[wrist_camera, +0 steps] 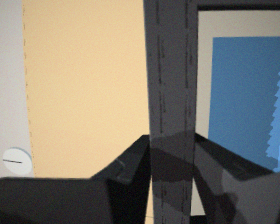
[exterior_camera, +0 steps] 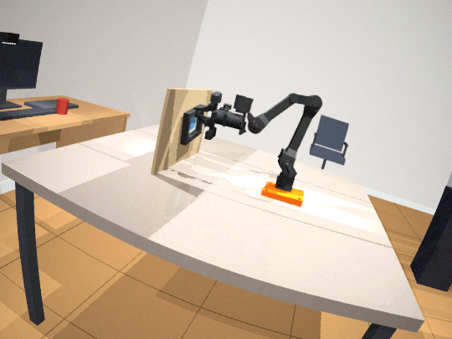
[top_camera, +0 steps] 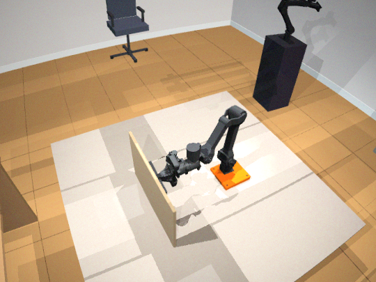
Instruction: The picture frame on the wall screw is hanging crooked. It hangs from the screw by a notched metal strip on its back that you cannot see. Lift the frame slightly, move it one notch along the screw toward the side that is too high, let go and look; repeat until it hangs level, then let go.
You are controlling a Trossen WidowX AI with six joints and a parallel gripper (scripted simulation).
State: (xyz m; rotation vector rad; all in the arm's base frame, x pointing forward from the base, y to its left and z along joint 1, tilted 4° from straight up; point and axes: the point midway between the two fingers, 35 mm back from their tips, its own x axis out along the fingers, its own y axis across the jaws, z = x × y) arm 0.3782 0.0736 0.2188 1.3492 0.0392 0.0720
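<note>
Now: gripper tip 10 mm to the left of the picture frame and 50 mm above it. The rest, counted from my gripper tip: wall board: 10 mm ahead, 70 mm below.
</note>
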